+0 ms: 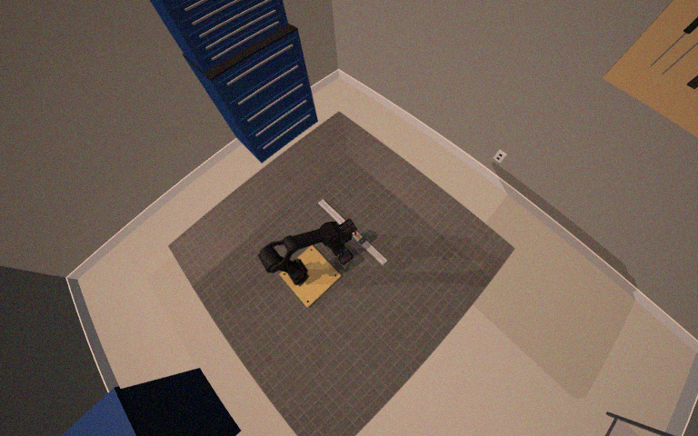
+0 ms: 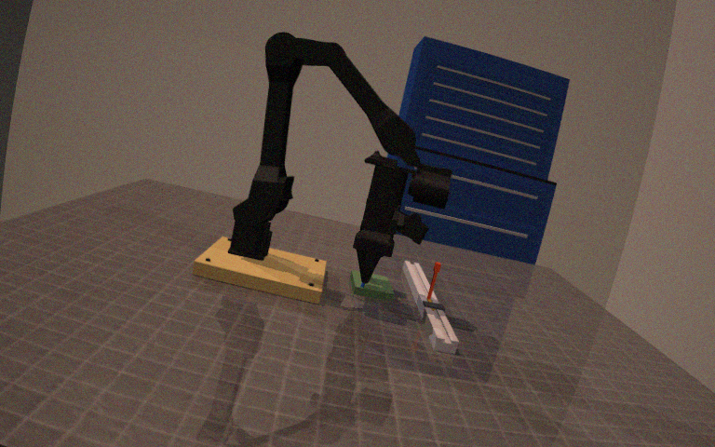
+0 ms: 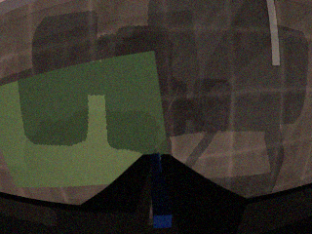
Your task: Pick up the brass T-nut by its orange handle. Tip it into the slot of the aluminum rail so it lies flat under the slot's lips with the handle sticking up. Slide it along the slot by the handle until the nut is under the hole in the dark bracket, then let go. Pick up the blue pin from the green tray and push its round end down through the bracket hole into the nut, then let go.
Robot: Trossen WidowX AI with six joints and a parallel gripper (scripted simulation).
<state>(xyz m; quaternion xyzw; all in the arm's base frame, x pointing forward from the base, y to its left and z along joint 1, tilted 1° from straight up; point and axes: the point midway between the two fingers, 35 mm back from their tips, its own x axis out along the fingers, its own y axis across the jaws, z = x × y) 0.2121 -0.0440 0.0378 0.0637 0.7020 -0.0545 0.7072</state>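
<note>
My gripper tip is 2 cm to the right of the green tray, 2 cm above it and 1 cm short of it. Also, from my gripper tip: brass T-nut 11 cm ahead, 4 cm to the right, 2 cm above; blue pin right at my gripper tip.
</note>
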